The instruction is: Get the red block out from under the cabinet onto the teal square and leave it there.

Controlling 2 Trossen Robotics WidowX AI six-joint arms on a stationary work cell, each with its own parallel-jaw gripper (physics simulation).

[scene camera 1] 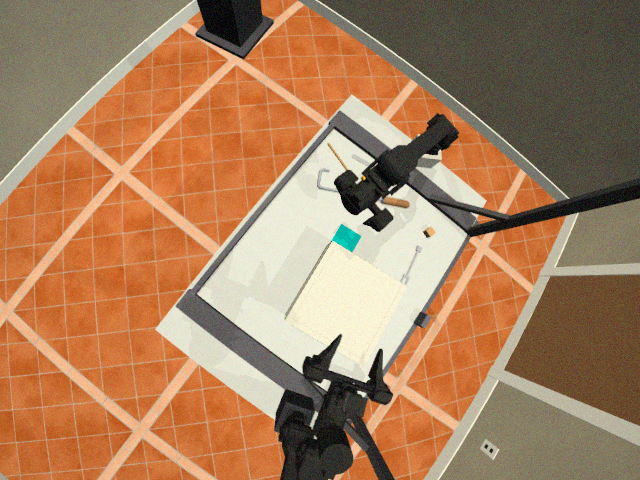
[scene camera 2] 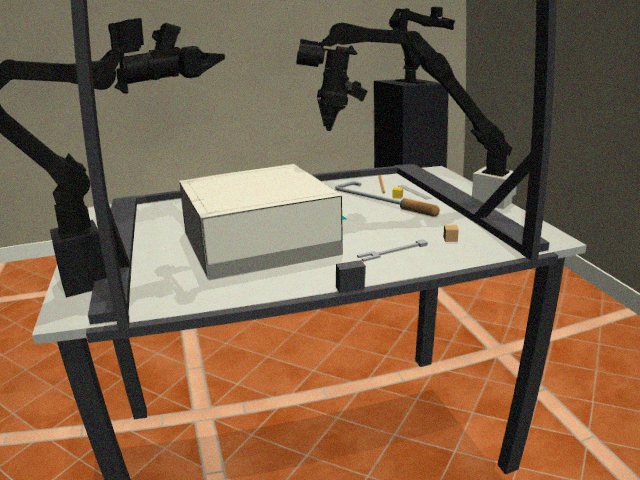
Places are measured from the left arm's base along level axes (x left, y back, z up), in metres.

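Pixels of known places: left gripper, fingertip midpoint: (scene camera 1: 361,341) (scene camera 2: 216,56); right gripper, fingertip midpoint: (scene camera 2: 327,128); left arm's base, origin of the base link: (scene camera 1: 294,421) (scene camera 2: 74,231); right arm's base, origin of the base link: (scene camera 2: 495,172).
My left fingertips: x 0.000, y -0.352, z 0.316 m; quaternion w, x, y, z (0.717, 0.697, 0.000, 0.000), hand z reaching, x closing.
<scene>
For each thing: its middle in the pictures, then the offset to it from my left fingertips. "spot": a spot on its surface instead.
- cream cabinet, body centre: (scene camera 2: 255,215) (scene camera 1: 344,301) dz -0.367, dx -0.020, dy -0.060 m
- teal square, surface spot: (scene camera 1: 346,237) spot: dz -0.434, dx +0.042, dy -0.288 m
- hooked rod with a brown handle, surface spot: (scene camera 2: 419,207) (scene camera 1: 397,205) spot: dz -0.411, dx -0.101, dy -0.481 m
- grey forked tool, body centre: (scene camera 2: 393,250) (scene camera 1: 411,265) dz -0.431, dx -0.241, dy -0.284 m
- tan block, body centre: (scene camera 2: 450,233) (scene camera 1: 429,232) dz -0.419, dx -0.264, dy -0.437 m
- dark block, body centre: (scene camera 2: 350,276) (scene camera 1: 422,320) dz -0.403, dx -0.340, dy -0.100 m
- yellow cube, body centre: (scene camera 2: 397,192) dz -0.422, dx +0.055, dy -0.536 m
- orange stick, body centre: (scene camera 2: 381,183) (scene camera 1: 340,160) dz -0.431, dx +0.177, dy -0.572 m
The cream cabinet (scene camera 1: 346,299) (scene camera 2: 258,191) stands on the table. The red block does not show in either view. The teal square (scene camera 1: 346,237) lies flat against the cabinet's upper edge in scene camera 1; a sliver of the teal square (scene camera 2: 343,218) shows past the cabinet in scene camera 2. My left gripper (scene camera 1: 360,343) (scene camera 2: 223,55) is open and empty, high above the table near the cabinet's left end in scene camera 2. My right gripper (scene camera 2: 328,127) is open and empty and points down, high above the table; its fingertips are hidden in scene camera 1.
A hooked rod with a brown handle (scene camera 1: 397,202) (scene camera 2: 419,207) lies beyond the teal square. A grey forked tool (scene camera 1: 412,264) (scene camera 2: 392,250), a tan block (scene camera 1: 429,231) (scene camera 2: 450,233), a dark block (scene camera 1: 422,319) (scene camera 2: 350,276), a yellow cube (scene camera 2: 397,192) and an orange stick (scene camera 1: 338,156) (scene camera 2: 382,183) surround the cabinet's right side.
</scene>
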